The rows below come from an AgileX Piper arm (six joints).
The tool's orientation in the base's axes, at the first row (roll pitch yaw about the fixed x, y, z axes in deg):
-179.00 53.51 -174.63
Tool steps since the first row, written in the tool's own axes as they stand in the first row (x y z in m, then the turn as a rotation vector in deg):
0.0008 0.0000 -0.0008 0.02 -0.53 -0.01
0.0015 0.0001 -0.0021 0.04 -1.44 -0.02
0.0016 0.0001 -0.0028 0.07 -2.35 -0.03
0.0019 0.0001 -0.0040 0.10 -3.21 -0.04
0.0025 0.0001 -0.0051 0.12 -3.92 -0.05
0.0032 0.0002 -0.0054 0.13 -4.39 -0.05
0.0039 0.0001 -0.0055 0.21 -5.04 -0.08
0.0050 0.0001 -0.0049 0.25 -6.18 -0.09
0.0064 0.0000 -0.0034 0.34 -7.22 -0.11
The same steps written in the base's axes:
-0.0011 -0.0001 -0.0002 0.02 -0.53 0.00
-0.0026 -0.0001 0.0000 0.07 -1.44 -0.01
-0.0032 -0.0002 0.0004 0.12 -2.35 -0.01
-0.0043 -0.0002 0.0008 0.16 -3.21 -0.02
-0.0056 -0.0003 0.0010 0.20 -3.92 -0.03
-0.0062 -0.0003 0.0006 0.23 -4.39 -0.03
-0.0067 -0.0004 0.0001 0.21 -5.04 -0.07
-0.0069 -0.0005 -0.0011 0.27 -6.18 -0.08
-0.0065 -0.0006 -0.0031 0.29 -7.22 -0.13

